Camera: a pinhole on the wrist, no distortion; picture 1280 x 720 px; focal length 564.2 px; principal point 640.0 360.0 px. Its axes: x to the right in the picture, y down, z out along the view. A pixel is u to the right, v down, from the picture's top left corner.
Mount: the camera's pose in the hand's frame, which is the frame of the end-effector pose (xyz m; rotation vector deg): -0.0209 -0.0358 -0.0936 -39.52 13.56 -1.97
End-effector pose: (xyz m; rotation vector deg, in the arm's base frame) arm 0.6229 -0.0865 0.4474 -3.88 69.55 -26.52
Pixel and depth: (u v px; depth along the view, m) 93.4 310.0 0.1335
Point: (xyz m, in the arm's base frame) 0.6445 -0.0026 0.5488
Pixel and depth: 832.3 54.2 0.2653
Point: 0.8233 -0.1629 0.3894
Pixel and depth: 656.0 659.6 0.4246
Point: 0.8382 0.2340 0.2889
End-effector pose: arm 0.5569 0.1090 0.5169 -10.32 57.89 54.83
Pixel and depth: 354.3 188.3 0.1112
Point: 0.5519 0.1002 0.5714
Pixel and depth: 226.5 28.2 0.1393
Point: 0.5950 0.1027 0.6291
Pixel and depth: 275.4 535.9 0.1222
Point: 0.4783 0.1079 0.5895
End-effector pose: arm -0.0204 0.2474 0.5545 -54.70 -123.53 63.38
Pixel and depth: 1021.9 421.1 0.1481
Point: -0.0570 0.3637 0.5274
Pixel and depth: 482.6 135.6 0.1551
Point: -0.0488 0.2030 0.4990
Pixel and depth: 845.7 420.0 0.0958
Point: -0.0061 0.3027 0.5541
